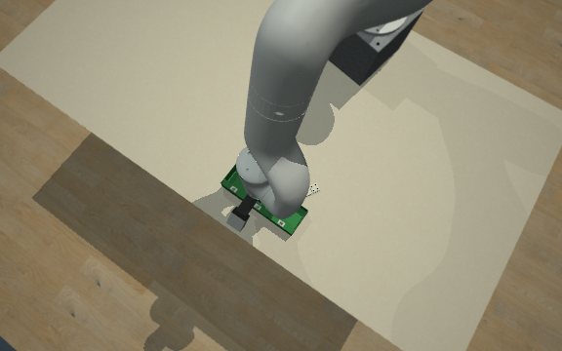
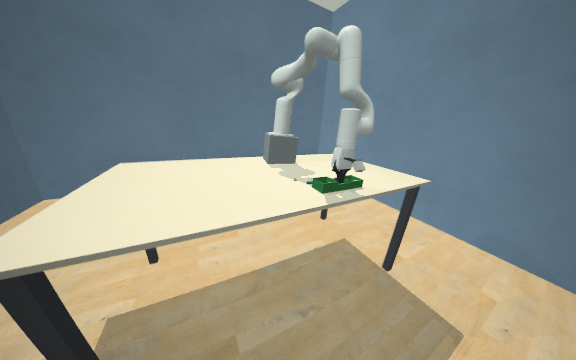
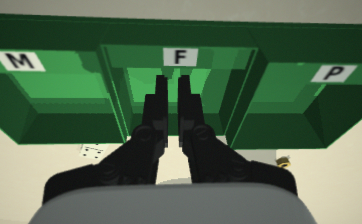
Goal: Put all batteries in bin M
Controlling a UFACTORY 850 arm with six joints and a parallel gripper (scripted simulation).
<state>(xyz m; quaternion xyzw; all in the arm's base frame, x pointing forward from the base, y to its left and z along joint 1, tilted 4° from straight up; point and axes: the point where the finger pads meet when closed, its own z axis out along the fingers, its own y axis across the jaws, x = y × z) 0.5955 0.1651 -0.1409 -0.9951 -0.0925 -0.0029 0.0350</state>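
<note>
The row of green bins lies 20 mm below my hand. The rest, counted from my hand: white die: 120 mm behind, 70 mm to the left, 40 mm below; then green AA battery: 60 mm behind, 120 mm to the right, 40 mm below; then small black piece: 110 mm behind, 20 mm to the left, 40 mm below.
</note>
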